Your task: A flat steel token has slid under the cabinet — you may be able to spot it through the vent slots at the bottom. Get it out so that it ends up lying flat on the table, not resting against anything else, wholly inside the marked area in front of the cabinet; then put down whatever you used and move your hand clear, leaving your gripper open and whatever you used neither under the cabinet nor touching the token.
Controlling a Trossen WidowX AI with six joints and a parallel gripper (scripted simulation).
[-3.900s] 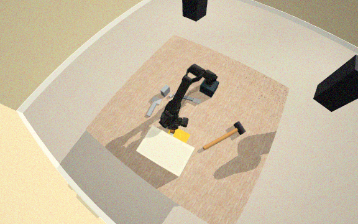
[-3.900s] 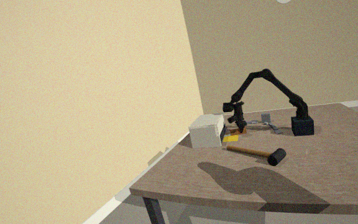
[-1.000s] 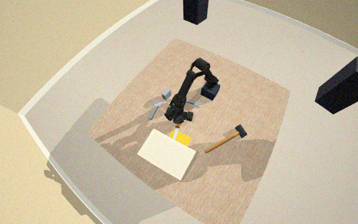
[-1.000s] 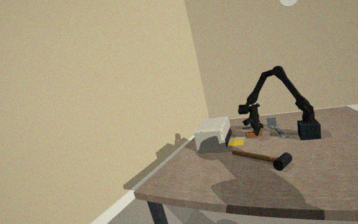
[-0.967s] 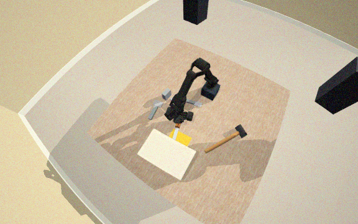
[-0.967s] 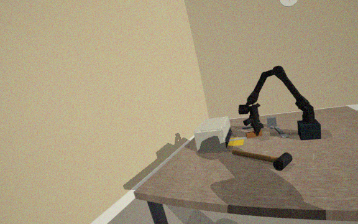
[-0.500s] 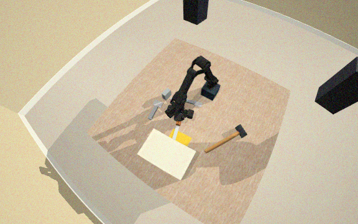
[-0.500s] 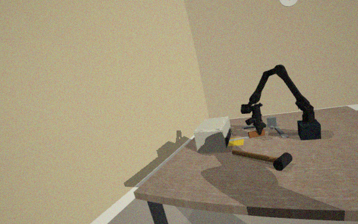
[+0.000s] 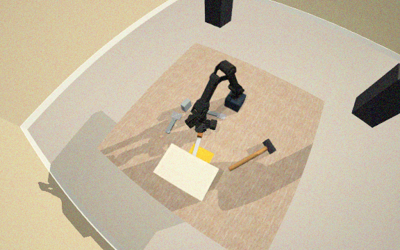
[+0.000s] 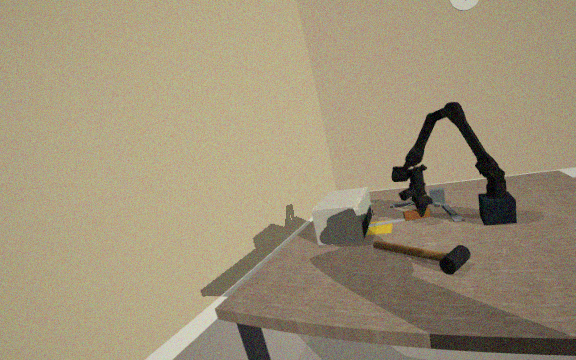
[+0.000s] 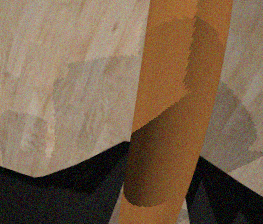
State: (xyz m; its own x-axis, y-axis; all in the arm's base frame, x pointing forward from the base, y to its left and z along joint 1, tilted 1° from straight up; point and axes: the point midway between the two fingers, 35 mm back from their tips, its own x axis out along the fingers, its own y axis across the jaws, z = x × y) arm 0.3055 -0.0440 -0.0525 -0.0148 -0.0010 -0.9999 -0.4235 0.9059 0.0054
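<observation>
My gripper tip is 50 mm past the tiny cube and 140 mm to the left of it. From my gripper tip the other things lie so: grey t-shaped tool: 90 mm ahead, 190 mm to the right; then grey flat tool: 130 mm behind, 10 mm to the right; then grey block: 50 mm behind, 190 mm to the right, 30 mm above.
</observation>
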